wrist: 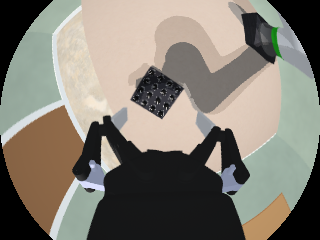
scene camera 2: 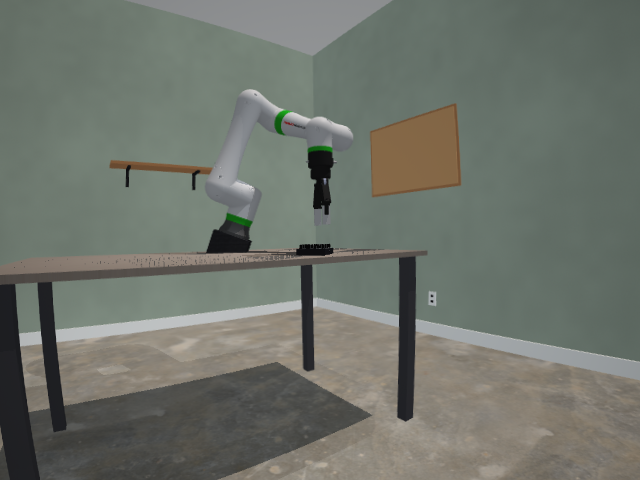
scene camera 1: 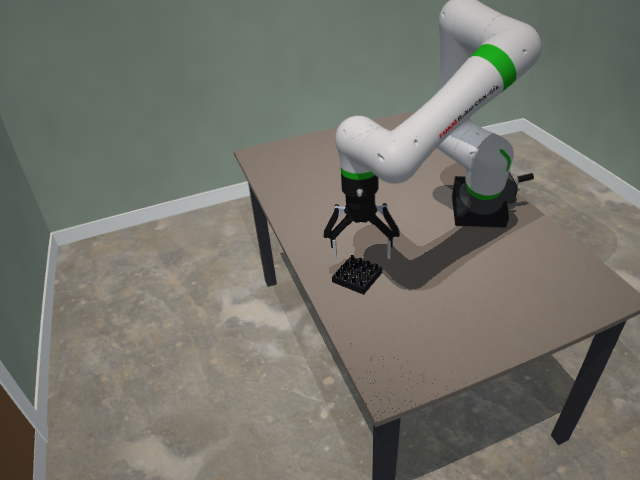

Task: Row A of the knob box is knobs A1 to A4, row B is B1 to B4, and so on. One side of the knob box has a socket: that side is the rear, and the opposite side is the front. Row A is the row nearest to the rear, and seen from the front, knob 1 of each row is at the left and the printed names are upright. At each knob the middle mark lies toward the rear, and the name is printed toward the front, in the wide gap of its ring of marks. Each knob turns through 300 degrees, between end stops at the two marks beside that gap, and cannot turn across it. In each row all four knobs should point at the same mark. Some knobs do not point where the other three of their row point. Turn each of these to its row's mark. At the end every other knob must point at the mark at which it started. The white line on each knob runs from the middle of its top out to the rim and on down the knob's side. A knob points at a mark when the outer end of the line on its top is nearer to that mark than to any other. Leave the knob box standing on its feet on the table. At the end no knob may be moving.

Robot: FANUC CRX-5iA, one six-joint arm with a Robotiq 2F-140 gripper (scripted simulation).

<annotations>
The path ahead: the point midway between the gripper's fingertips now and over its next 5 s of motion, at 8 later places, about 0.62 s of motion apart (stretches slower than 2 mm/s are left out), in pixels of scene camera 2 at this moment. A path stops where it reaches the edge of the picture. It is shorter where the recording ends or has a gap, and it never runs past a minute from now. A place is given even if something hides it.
The gripper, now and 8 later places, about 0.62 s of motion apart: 322,225; 327,224; 328,230; 328,233; 328,238; 328,242; 328,243; 328,244; 328,236
</annotations>
